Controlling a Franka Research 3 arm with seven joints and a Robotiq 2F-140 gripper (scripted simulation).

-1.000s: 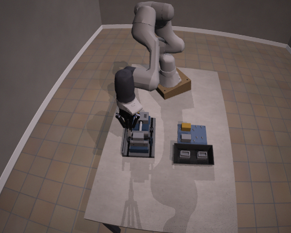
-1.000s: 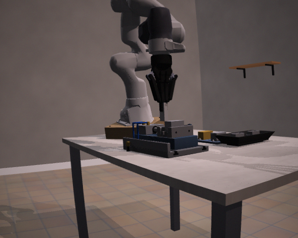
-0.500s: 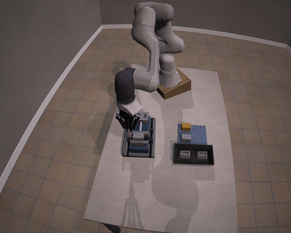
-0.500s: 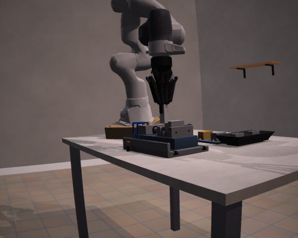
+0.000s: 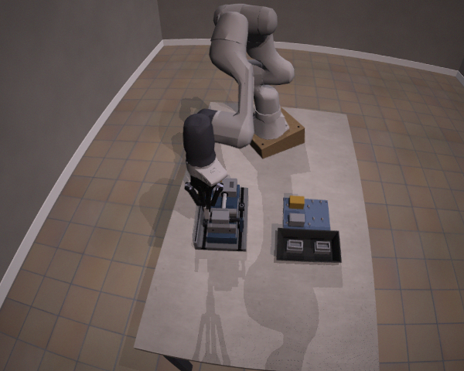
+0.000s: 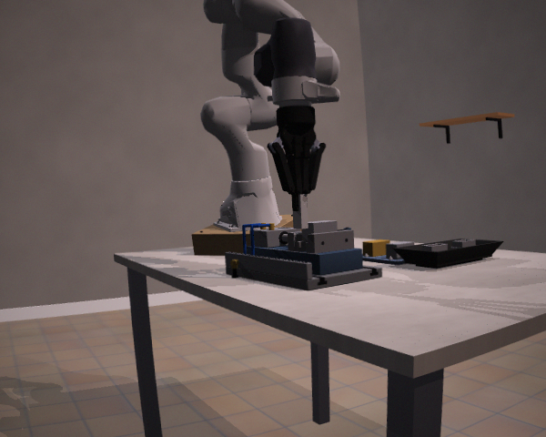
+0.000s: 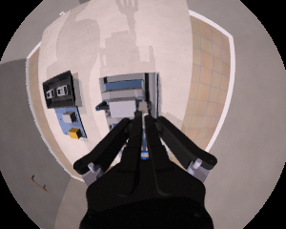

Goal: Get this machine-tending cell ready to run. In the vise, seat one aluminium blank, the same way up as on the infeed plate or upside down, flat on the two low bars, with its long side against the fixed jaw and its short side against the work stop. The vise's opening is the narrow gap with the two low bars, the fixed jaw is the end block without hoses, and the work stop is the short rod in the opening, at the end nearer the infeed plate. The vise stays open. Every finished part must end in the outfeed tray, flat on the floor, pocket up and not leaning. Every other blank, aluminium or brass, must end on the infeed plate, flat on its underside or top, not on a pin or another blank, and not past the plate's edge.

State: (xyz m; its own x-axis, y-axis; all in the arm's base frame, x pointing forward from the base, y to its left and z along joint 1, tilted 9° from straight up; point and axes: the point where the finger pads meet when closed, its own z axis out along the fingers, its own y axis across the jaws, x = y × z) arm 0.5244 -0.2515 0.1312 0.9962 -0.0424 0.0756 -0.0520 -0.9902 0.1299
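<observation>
My hand is 7 cm past the dark rail, 4 cm to the left of it and 10 cm above it. The rest, counted from my hand: brass blank: 12 cm behind, 35 cm to the left, 11 cm below.
</observation>
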